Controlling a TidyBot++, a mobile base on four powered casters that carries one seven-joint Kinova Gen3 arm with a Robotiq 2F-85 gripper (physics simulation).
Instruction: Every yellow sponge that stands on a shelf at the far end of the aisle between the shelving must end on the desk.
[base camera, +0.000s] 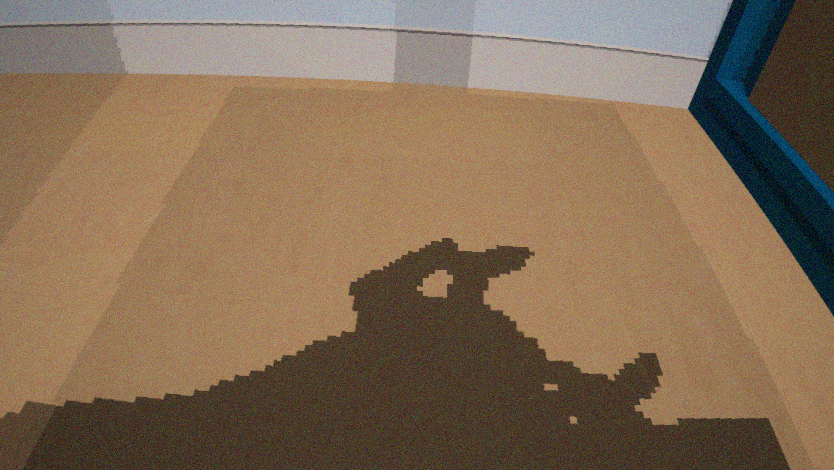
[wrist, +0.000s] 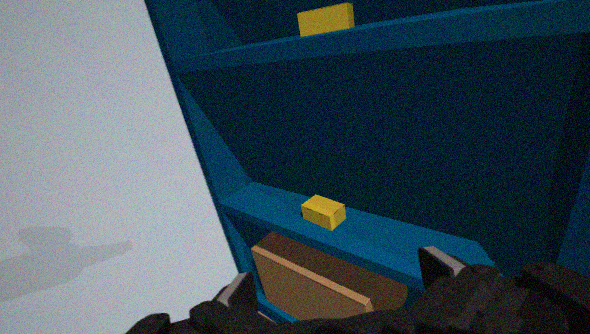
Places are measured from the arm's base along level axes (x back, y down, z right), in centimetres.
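Pixels of known places: gripper, fingertip midpoint: (wrist: 336, 279).
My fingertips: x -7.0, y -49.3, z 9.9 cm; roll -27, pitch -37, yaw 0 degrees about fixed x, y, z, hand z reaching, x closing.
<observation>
Ahead of a thing's pixels: the offset from my fingertips to its top centre. Level surfaces: height alone.
In the wrist view one yellow sponge {dx -32.8, dy +31.1, dz +43.4 cm} (wrist: 323, 212) lies on the middle blue shelf {dy +35.6 cm} (wrist: 415, 240), close to its left end. A second yellow sponge {dx -27.5, dy -14.6, dz +48.0 cm} (wrist: 326, 20) stands on the upper blue shelf (wrist: 450, 29), near the front edge. My gripper (wrist: 336, 279) is open and empty, with its fingers wide apart at the bottom of the wrist view. It is apart from both sponges, which show above and beyond the fingertips. The desk does not show in either view.
A brown box {dx -40.4, dy +54.3, dz +52.0 cm} (wrist: 310, 280) stands in the compartment below the middle shelf. A pale wall (wrist: 90, 125) (base camera: 262, 49) closes the aisle, left of the shelving in the wrist view. In the base view the blue shelving frame (base camera: 758, 157) borders the wooden floor {dy +88.9 cm} (base camera: 291, 175) on the right. Dark shadows fall across the floor.
</observation>
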